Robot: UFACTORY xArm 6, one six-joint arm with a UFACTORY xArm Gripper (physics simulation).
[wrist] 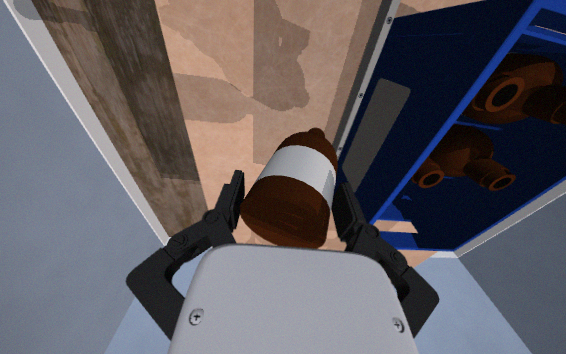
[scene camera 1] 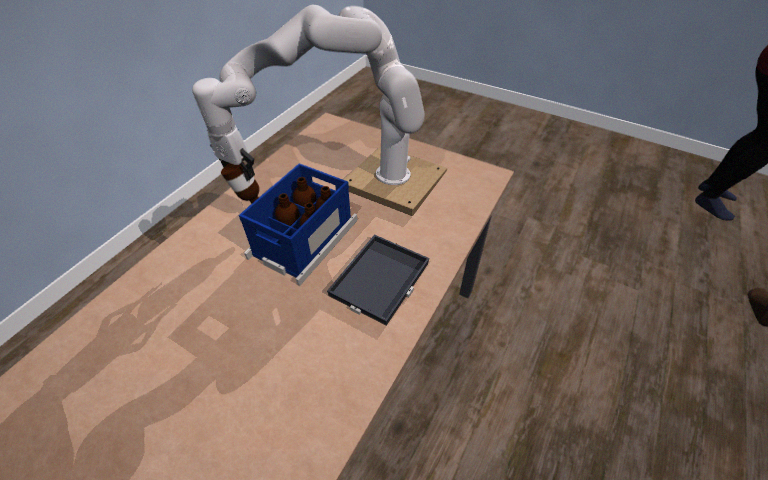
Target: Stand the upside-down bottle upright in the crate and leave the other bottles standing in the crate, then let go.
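Pixels of known places: gripper, between the fingertips: (wrist: 290,187) (scene camera 1: 239,173); arm's base, origin of its link: (scene camera 1: 393,174).
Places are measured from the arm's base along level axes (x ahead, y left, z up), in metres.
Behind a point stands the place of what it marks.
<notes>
The upside-down brown bottle (scene camera 1: 240,182) @(x 0.443, y -0.269, z 0.167 m) (wrist: 300,167) @(x 0.385, y -0.301, z 0.168 m) with a white label is outside the blue crate (scene camera 1: 263,246) @(x 0.538, y -0.125, z 0.055 m) (wrist: 425,55) @(x 0.300, y -0.192, z 0.088 m), beside its far-left long side. Its base is up and its neck points down, tilted toward the crate. My gripper (scene camera 1: 239,169) @(x 0.410, y -0.304, z 0.165 m) (wrist: 290,187) @(x 0.410, y -0.304, z 0.165 m) is shut on this bottle near its base; the bottle sits skewed between the fingers in the wrist view. Whether its neck touches the crate cannot be told. Several brown bottles (scene camera 1: 286,210) @(x 0.418, y -0.129, z 0.100 m) (wrist: 532,65) @(x 0.289, y -0.076, z 0.087 m) stand neck-up in the crate; their lower parts are hidden by its walls.
Pale rails (scene camera 1: 325,254) @(x 0.426, y 0.006, z -0.014 m) (wrist: 361,95) @(x 0.355, y -0.197, z 0.006 m) edge the crate's base. A shallow dark tray (scene camera 1: 376,277) @(x 0.419, y 0.184, z -0.019 m) lies to the crate's right. The arm's wooden base plate (scene camera 1: 368,195) @(x 0.136, y -0.020, z -0.005 m) is behind the crate. A blue-grey wall (scene camera 1: 113,84) rises beyond the table's left edge. A person's legs (scene camera 1: 741,150) show far right.
</notes>
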